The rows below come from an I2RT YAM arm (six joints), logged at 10 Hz.
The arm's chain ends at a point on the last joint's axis. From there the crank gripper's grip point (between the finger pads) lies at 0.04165 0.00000 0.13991 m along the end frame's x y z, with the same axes.
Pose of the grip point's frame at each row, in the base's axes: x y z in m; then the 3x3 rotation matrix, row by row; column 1 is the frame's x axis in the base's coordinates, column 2 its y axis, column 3 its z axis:
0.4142 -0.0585 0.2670; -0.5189 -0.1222 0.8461; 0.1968 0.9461 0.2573; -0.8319 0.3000 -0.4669
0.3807 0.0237 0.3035; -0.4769 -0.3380 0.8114; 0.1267 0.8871 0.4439; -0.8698 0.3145 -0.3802
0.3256 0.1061 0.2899; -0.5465 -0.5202 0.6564; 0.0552 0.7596 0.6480; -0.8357 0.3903 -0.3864
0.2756 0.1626 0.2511; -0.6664 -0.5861 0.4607; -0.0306 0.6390 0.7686; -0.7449 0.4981 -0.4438
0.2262 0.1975 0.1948; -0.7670 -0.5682 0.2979; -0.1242 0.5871 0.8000; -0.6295 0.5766 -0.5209
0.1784 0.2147 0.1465; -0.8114 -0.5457 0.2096; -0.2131 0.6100 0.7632; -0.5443 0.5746 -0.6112
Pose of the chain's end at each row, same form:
0.3174 -0.1027 0.3670; -0.5189 -0.1222 0.8461; 0.1968 0.9461 0.2573; -0.8319 0.3000 -0.4669
0.2870 -0.0437 0.3929; -0.4769 -0.3380 0.8114; 0.1267 0.8871 0.4439; -0.8698 0.3145 -0.3802
0.2565 0.0131 0.3788; -0.5465 -0.5202 0.6564; 0.0552 0.7596 0.6480; -0.8357 0.3903 -0.3864
0.2389 0.0563 0.3442; -0.6664 -0.5861 0.4607; -0.0306 0.6390 0.7686; -0.7449 0.4981 -0.4438
0.2165 0.0907 0.2939; -0.7670 -0.5682 0.2979; -0.1242 0.5871 0.8000; -0.6295 0.5766 -0.5209
0.1829 0.1168 0.2547; -0.8114 -0.5457 0.2096; -0.2131 0.6100 0.7632; -0.5443 0.5746 -0.6112

